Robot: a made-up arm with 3 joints. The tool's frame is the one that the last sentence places.
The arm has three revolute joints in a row. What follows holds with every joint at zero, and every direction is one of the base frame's. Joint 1 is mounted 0.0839 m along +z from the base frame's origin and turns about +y. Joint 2 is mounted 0.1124 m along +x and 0.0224 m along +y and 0.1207 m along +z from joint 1 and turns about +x. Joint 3 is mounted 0.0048 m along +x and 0.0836 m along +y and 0.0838 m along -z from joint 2 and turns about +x. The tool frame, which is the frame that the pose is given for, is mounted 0.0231 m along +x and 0.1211 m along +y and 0.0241 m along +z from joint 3; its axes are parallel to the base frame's.
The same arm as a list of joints. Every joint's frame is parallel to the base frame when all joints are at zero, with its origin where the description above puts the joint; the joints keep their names.
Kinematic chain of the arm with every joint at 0, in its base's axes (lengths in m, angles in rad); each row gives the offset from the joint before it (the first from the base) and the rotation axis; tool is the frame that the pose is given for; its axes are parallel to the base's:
joint 1: xyz 0 0 0.0839 axis +y
joint 2: xyz 0.1124 0.0224 0.1207 axis +x
joint 3: xyz 0.0048 0.0836 -0.0838 axis +x
tool: xyz 0.0231 0.1211 0.0241

